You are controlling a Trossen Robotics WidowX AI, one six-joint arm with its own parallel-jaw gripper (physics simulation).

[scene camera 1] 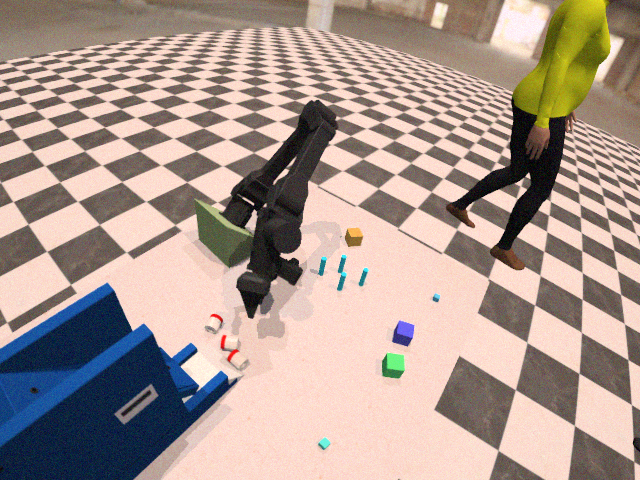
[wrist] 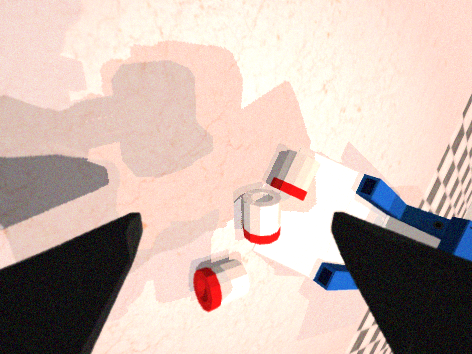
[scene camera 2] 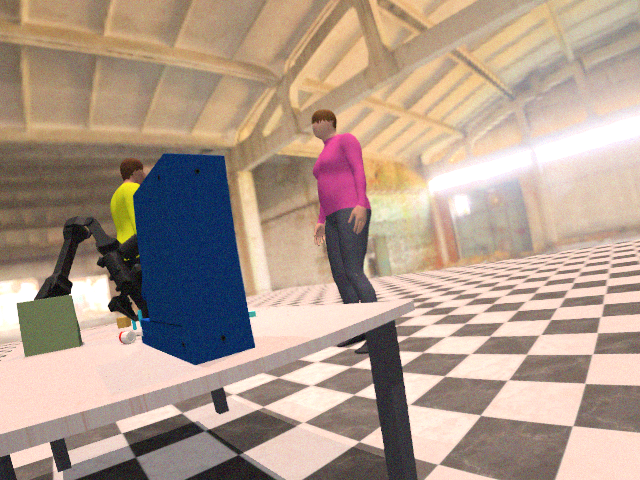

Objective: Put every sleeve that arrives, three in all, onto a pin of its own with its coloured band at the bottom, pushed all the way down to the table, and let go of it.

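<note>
Three white sleeves with red bands lie on their sides near the blue dispenser's outlet. The first sleeve [scene camera 1: 213, 323] [wrist: 231, 284] [scene camera 2: 129, 336] lies farthest from the outlet, its red end facing low left in the wrist view. The middle sleeve [scene camera 1: 231, 343] [wrist: 262, 217] shows its hollow plain end. The third sleeve [scene camera 1: 239, 360] [wrist: 296, 171] lies closest to the outlet. My gripper [scene camera 1: 272, 295] [wrist: 238, 221] is open and empty above the table, on the pin side of the sleeves. Several bare cyan pins [scene camera 1: 341, 281] [scene camera 1: 363, 276] [scene camera 1: 322, 266] [scene camera 1: 342, 264] stand upright beyond it.
The tall blue dispenser [scene camera 1: 77, 413] [scene camera 2: 191, 258] has low side rails [scene camera 1: 209, 393] at its outlet. A green block [scene camera 1: 219, 240] [scene camera 2: 49, 326] stands by the arm's base. An orange cube [scene camera 1: 353, 237], a blue cube [scene camera 1: 403, 333] and a green cube [scene camera 1: 393, 365] sit around the pins.
</note>
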